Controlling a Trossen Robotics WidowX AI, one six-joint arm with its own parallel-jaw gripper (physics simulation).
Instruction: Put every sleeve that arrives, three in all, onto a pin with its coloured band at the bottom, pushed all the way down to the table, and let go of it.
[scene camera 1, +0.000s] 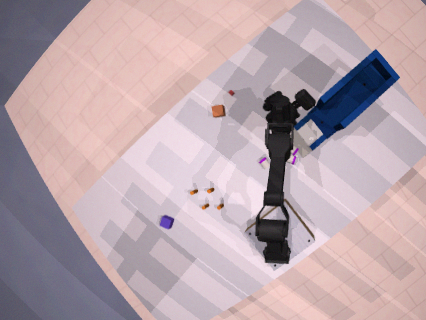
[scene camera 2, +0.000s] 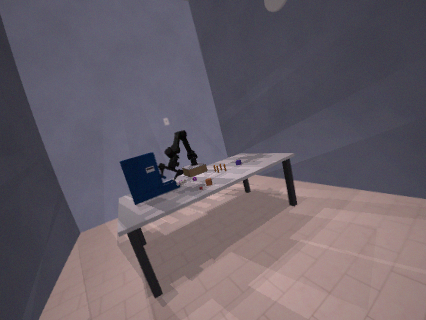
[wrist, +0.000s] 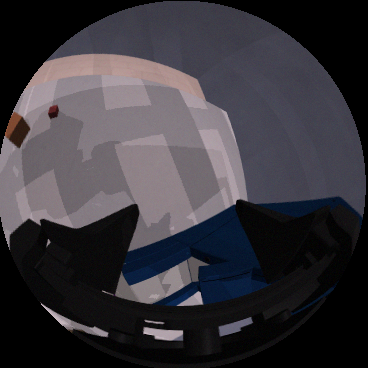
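Four orange pins (scene camera 1: 210, 190) (scene camera 2: 220, 168) stand upright in a group, with no sleeve on them. A pale sleeve with a magenta band (scene camera 1: 263, 161) lies left of the arm in scene camera 1. More pale material with magenta bands (scene camera 1: 294, 159) shows right of the arm, partly hidden by it; I cannot tell whether it is one sleeve or two. A magenta band (scene camera 2: 194, 178) also shows small in scene camera 2. My gripper (scene camera 1: 289, 101) (scene camera 2: 170, 172) (wrist: 187, 207) is open and empty, raised above the table beside the blue chute, away from the pins.
The long blue chute (scene camera 1: 350, 117) (scene camera 2: 142, 180) (wrist: 172, 242) stands right of the gripper in scene camera 1. An orange-brown block (scene camera 1: 218, 111) (scene camera 2: 208, 182) (wrist: 18, 130), a small red cube (scene camera 1: 231, 92) (wrist: 53, 111) and a purple block (scene camera 1: 167, 222) (scene camera 2: 238, 162) lie on the table. Brown low walls (scene camera 1: 301, 221) stand by the arm's base.
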